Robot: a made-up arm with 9 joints.
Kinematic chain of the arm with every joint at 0, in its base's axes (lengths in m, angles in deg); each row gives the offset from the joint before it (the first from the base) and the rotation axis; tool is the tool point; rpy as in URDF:
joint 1: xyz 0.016 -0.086 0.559 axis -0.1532 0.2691 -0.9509
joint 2: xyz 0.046 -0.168 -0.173 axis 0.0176 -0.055 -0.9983
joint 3: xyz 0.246 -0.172 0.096 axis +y
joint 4: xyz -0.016 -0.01 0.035 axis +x
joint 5: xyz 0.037 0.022 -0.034 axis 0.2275 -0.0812 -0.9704
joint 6: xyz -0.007 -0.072 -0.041 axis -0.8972 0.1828 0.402
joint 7: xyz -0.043 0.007 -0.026 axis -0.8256 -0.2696 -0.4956
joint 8: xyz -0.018 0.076 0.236 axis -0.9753 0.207 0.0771
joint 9: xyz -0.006 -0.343 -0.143 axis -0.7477 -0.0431 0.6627
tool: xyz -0.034 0.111 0.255 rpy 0 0 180
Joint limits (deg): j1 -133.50..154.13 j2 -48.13..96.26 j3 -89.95..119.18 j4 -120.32..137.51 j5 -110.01..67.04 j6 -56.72..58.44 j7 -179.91..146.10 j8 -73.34..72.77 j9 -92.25..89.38
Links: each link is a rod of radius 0.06 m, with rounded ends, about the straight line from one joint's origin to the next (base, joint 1, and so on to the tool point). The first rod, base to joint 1, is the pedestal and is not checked.
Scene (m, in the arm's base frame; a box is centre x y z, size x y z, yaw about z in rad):
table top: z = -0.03
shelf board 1: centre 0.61 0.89 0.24 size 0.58 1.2 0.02 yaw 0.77
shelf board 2: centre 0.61 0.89 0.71 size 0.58 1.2 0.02 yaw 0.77
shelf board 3: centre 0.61 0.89 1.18 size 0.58 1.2 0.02 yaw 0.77
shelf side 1: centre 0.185 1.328 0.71 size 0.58 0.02 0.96 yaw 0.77
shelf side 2: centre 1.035 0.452 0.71 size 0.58 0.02 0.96 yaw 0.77
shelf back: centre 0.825 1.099 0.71 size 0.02 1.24 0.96 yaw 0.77
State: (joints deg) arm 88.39 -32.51 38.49 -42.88 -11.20 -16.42 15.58 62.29 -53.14
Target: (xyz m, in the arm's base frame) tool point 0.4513 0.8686 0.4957
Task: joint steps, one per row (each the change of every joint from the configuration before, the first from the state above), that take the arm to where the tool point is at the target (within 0.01 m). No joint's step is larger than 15 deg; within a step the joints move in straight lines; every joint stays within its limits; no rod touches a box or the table.
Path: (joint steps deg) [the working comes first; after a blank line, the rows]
Joints at the target: 154.13 88.47 51.42 -2.85 -20.71 -56.72 -39.23 57.77 -92.25
Straight joint move there: touches shelf board 2.

1: 5.06 13.45 2.74 7.01 1.76 -5.04 -5.97 -3.57 -4.45
2: 5.07 13.44 2.75 7.01 1.77 -5.04 -5.96 -3.58 -4.45
3: 5.06 13.45 2.74 7.01 1.76 -5.03 -5.97 -3.57 -4.46
4: 5.06 13.45 2.74 7.00 1.77 -5.04 -5.97 -3.58 -4.45
5: 5.07 13.44 2.74 7.01 1.76 -5.04 -5.97 -3.57 -4.45
6: 5.06 13.45 2.75 7.01 1.77 -5.03 -5.96 -3.58 -4.45
7: 5.07 13.45 2.74 7.01 1.76 -5.04 -5.97 -3.57 -4.46
8: 5.06 13.44 2.74 7.01 1.76 -5.04 -5.97 -3.58 -4.45
9: 12.61 6.71 -4.50 -8.02 -11.81 0.00 -3.53 12.04 -1.74
10: 12.62 6.70 -4.51 -8.02 -11.81 0.00 -3.54 12.04 -1.75

